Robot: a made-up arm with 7 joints.
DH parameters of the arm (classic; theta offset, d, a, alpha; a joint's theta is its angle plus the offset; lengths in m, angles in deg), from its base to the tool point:
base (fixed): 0 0.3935 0.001 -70
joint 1: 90 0.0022 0.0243 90
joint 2: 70 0.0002 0.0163 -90
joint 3: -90 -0.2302 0.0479 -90
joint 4: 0 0.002 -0.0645 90
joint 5: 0 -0.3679 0.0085 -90
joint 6: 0 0.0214 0.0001 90
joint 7: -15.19 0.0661 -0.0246 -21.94
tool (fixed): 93.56 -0.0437 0 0
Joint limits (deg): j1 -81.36..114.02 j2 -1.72..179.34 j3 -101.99..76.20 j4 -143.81..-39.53 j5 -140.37..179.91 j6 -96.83..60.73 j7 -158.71..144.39
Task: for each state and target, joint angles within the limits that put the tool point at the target. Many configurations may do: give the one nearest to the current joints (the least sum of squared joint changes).
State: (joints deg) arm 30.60 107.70 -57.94 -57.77 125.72 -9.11 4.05
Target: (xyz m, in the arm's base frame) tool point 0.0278 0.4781 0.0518
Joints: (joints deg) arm 14.86 81.83 -53.39 -51.33 123.58 -20.32 1.44
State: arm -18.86 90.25 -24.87 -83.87 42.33 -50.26 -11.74
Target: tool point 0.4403 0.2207 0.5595
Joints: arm -30.64 99.43 -12.32 -97.19 41.67 -47.87 -11.00
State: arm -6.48 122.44 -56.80 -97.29 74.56 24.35 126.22
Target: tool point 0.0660 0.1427 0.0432
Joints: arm 10.95 100.40 -74.92 -125.69 70.96 24.44 123.79
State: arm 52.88 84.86 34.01 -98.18 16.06 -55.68 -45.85
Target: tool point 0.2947 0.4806 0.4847
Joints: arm 44.40 91.63 44.64 -78.89 17.02 -59.61 -45.37
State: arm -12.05 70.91 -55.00 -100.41 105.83 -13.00 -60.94
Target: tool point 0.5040 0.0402 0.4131
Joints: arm -50.05 66.31 -33.41 -98.55 103.04 -15.46 -61.95
